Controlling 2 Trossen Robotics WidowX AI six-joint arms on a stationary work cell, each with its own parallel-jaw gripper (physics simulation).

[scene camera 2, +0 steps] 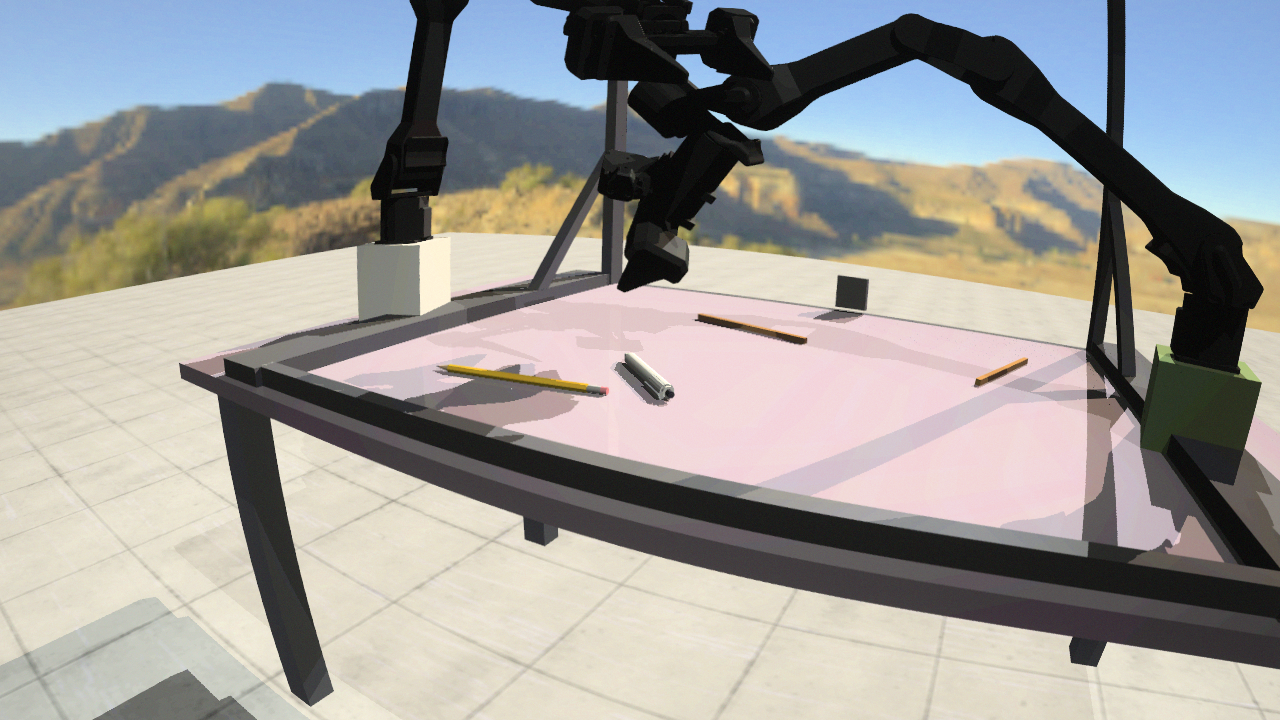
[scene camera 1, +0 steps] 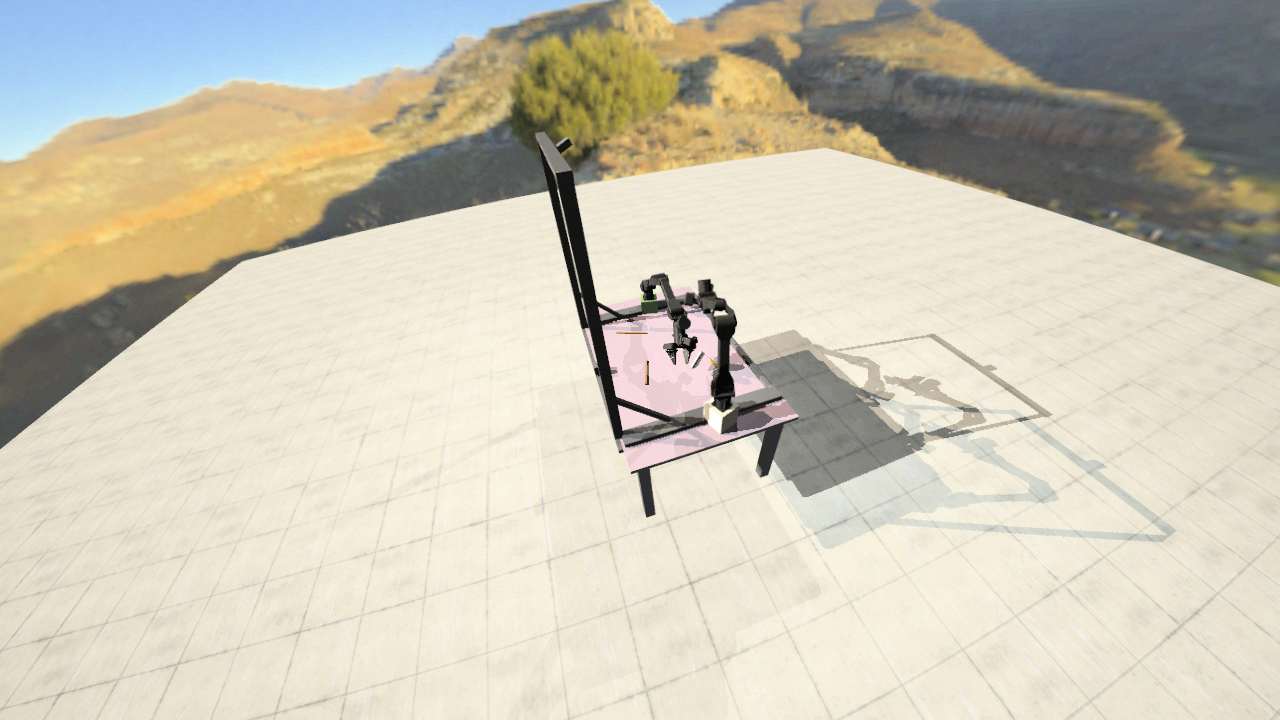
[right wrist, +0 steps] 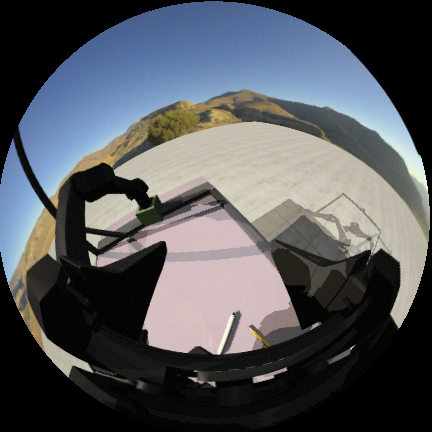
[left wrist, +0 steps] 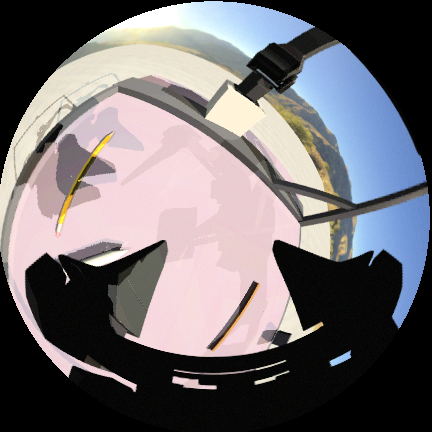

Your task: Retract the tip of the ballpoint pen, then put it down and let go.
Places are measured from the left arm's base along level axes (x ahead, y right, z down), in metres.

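Pixels of known places: left gripper, fingertip midpoint: (scene camera 2: 625, 264) (scene camera 1: 681, 364) (left wrist: 221, 246); right gripper, fingertip midpoint: (scene camera 2: 732, 77) (right wrist: 219, 246); left arm's base, link origin: (scene camera 2: 1204, 361) (scene camera 1: 648, 297) (right wrist: 145, 203); right arm's base, link origin: (scene camera 2: 404, 241) (scene camera 1: 721, 404) (left wrist: 245, 94).
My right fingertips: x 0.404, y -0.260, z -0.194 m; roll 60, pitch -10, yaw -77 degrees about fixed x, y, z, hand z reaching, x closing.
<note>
For each thing: its top centre in the pictures, then the offset to it from my right fingertips.
- ballpoint pen, top centre: (scene camera 2: 644, 363) (right wrist: 225, 336) (scene camera 1: 696, 358) dx +0.122, dy +0.048, dz +0.264 m
- yellow pencil, top centre: (scene camera 2: 514, 372) (left wrist: 79, 171) (right wrist: 270, 347) dx +0.200, dy -0.048, dz +0.270 m
- small dark block, top centre: (scene camera 2: 853, 276) (left wrist: 287, 340) dx +0.143, dy +0.566, dz +0.221 m
The ballpoint pen (scene camera 1: 698, 360) (scene camera 2: 646, 376) (right wrist: 227, 334) is white and grey with a dark end and lies on the pink table top. In the left wrist view a finger partly hides the pen (left wrist: 106, 257). Whether its tip is out cannot be told. My left gripper (scene camera 1: 680, 360) (scene camera 2: 640, 281) (left wrist: 221, 246) is open and empty, pointing down above the table beyond the pen in scene camera 2. My right gripper (scene camera 2: 725, 69) (right wrist: 219, 246) is open and empty, higher up and well above the pen.
A yellow pencil (scene camera 2: 523, 379) (left wrist: 82, 172) (right wrist: 258, 335) lies beside the pen. Two thin orange-brown sticks (scene camera 2: 751, 328) (scene camera 2: 1000, 372) lie farther off. A small dark block (scene camera 2: 852, 292) stands at the far edge. A dark rail (scene camera 2: 626, 477) runs along the near edge.
</note>
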